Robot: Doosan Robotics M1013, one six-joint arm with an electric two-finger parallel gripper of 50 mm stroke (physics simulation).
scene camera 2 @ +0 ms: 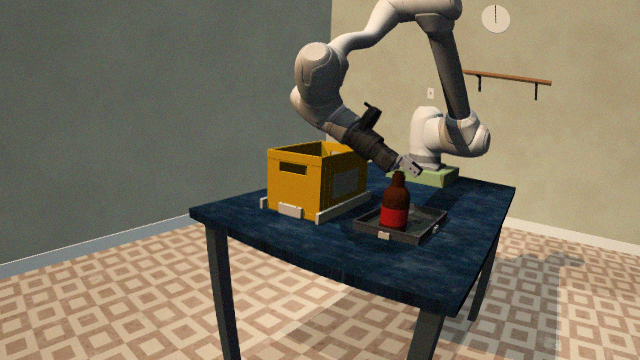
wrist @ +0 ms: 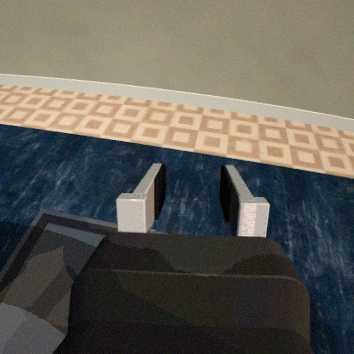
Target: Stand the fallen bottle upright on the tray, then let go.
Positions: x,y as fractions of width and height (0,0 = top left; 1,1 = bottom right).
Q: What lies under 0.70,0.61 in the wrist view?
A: My gripper.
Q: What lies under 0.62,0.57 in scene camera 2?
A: A brown bottle.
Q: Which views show my gripper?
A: Scene camera 2 and the wrist view: all of them.
